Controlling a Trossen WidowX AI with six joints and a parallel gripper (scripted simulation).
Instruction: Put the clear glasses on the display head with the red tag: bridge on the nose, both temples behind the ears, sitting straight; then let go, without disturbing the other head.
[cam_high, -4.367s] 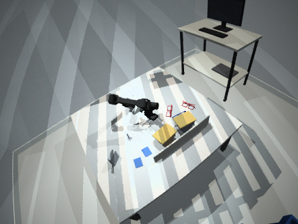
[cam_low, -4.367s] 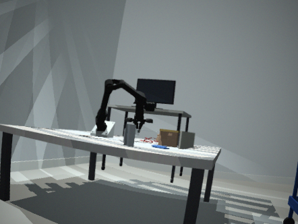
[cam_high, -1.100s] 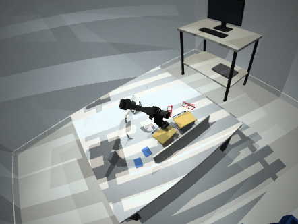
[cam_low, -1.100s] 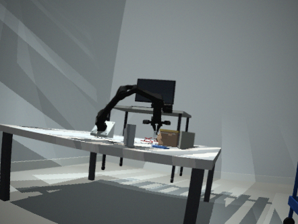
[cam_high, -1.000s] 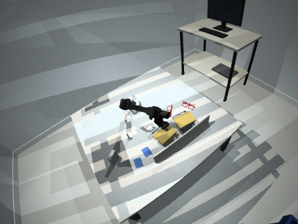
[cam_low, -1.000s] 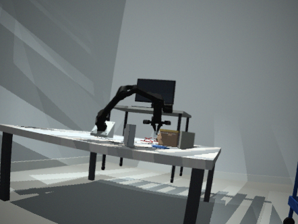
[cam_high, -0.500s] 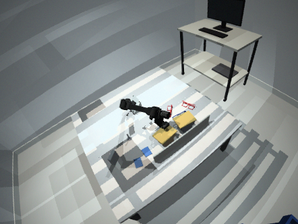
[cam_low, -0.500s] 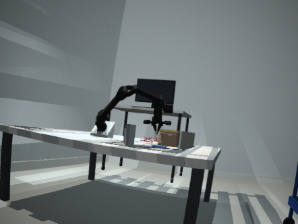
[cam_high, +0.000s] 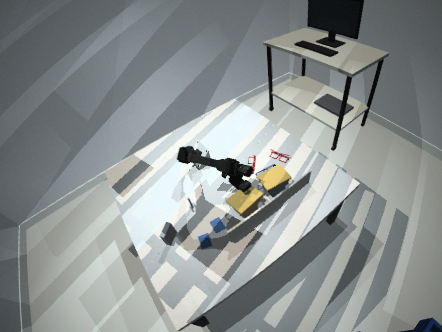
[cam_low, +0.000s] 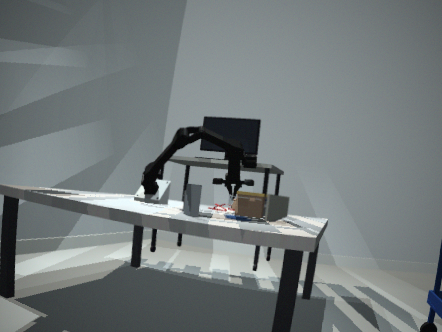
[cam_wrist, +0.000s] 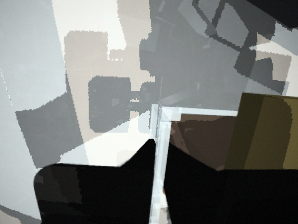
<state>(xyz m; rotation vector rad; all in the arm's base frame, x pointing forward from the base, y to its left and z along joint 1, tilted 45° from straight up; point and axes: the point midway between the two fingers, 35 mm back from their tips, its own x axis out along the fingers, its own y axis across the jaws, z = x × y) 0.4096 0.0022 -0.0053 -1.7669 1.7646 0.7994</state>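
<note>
Now: gripper tip 7 cm short of the brown display head and 3 cm to the left of it. Round my gripper tip: grey block 47 cm to the right, 4 cm behind, 1 cm below; then long grey wall 21 cm ahead, 7 cm to the left, 1 cm below.
</note>
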